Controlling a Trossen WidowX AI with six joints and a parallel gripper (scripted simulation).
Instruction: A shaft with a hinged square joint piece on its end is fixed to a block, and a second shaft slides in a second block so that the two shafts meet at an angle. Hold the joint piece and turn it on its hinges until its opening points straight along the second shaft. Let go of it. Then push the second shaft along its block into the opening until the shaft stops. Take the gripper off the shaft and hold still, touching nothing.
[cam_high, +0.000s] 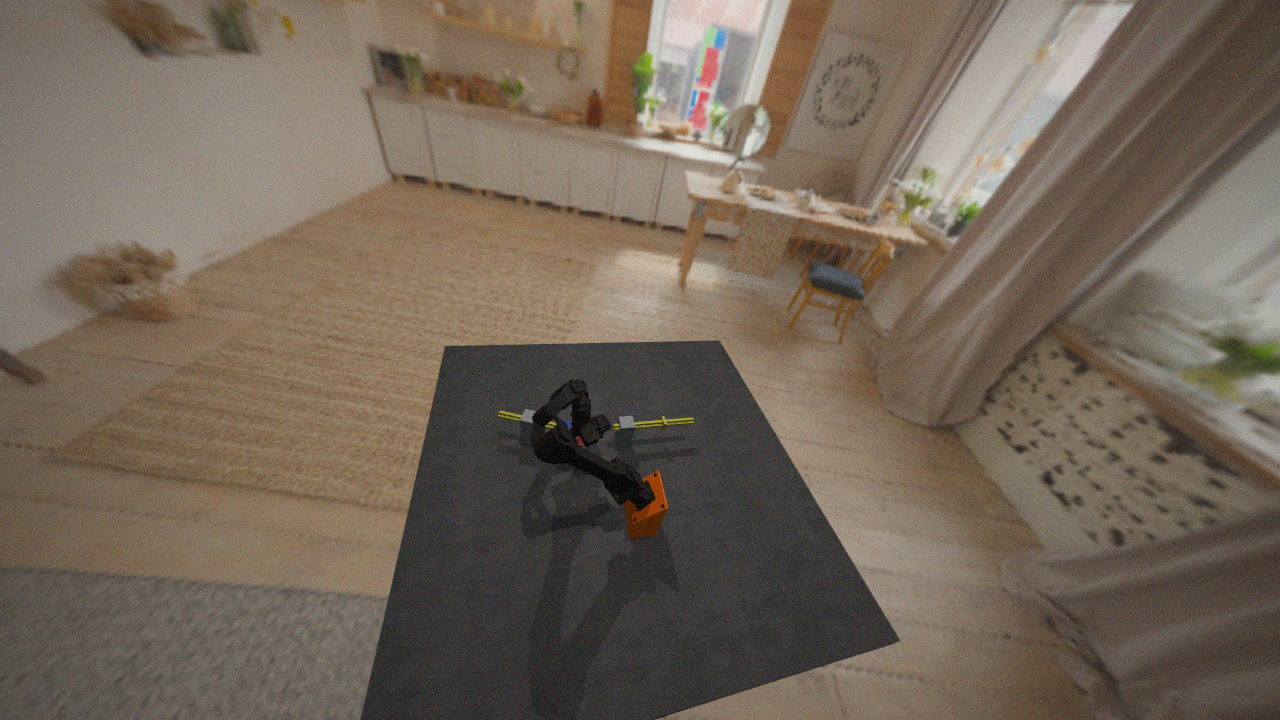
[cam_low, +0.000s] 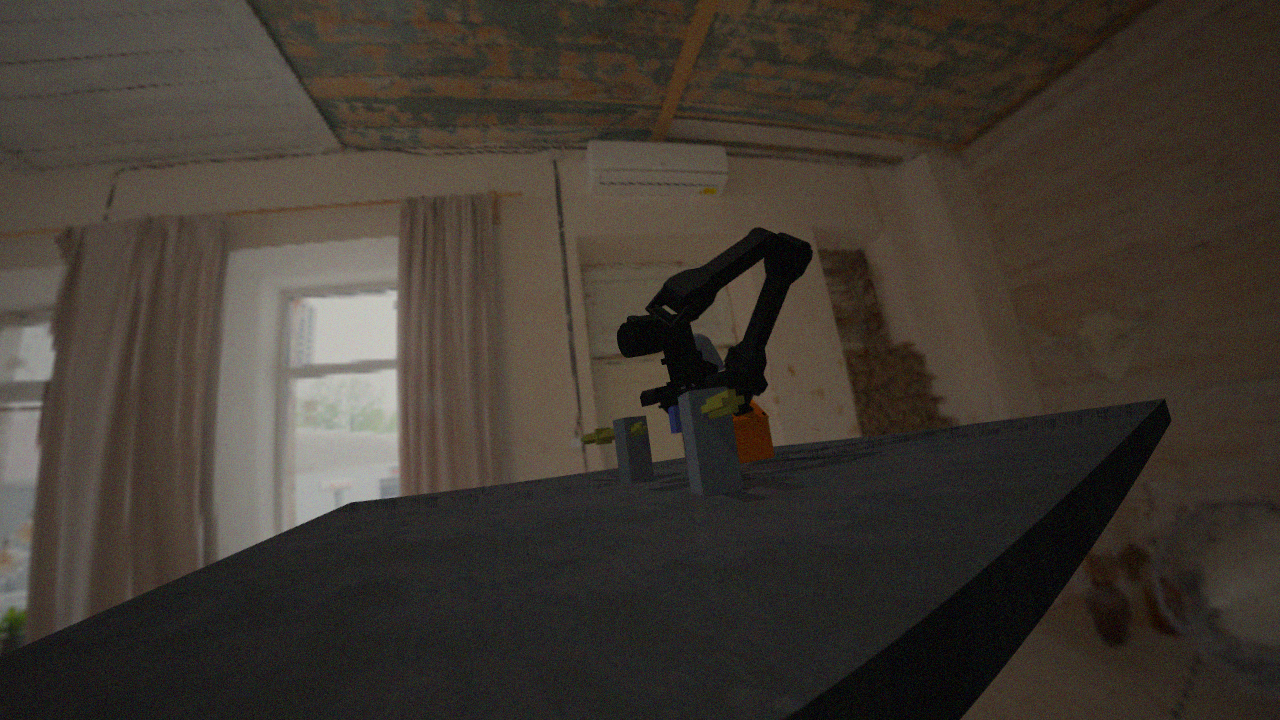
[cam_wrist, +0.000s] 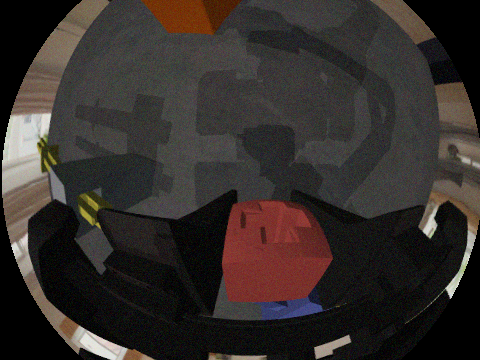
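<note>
Right now the red square joint piece is 20 mm ahead of my gripper tip and 40 mm above it.
</note>
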